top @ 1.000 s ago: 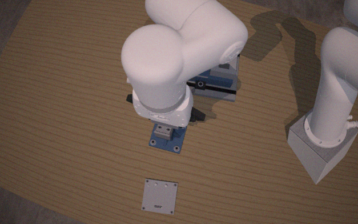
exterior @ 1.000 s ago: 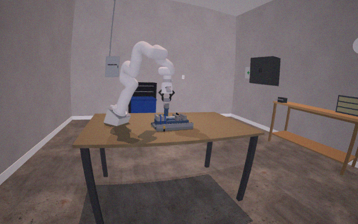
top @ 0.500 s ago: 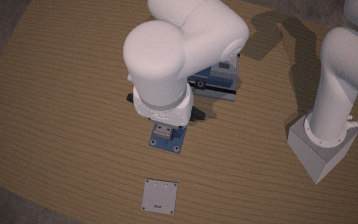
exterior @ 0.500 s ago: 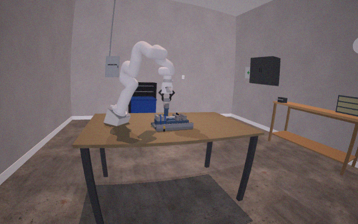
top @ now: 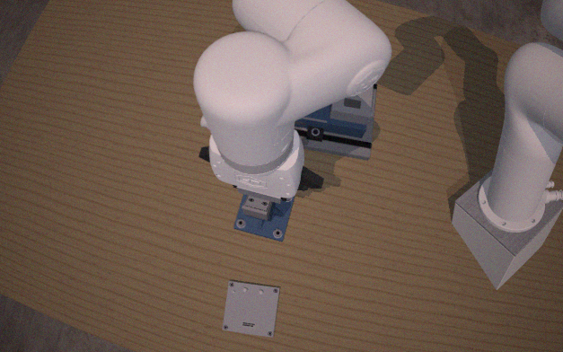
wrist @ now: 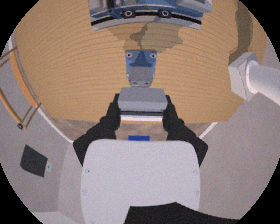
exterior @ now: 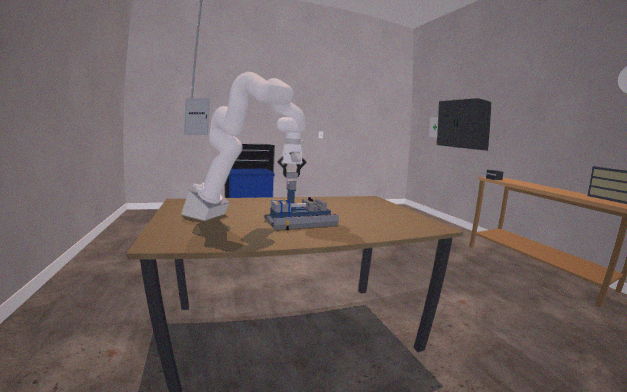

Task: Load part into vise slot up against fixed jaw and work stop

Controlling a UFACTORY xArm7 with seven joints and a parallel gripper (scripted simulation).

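The fixed jaw lies 4 cm ahead of my hand, 23 cm to the right of it and 12 cm below it. The rest, counted from my hand: part (right at my hand); then work stop post (2 cm ahead, 16 cm to the right, 14 cm below); then work stop (2 cm ahead, 18 cm to the right, 11 cm below).
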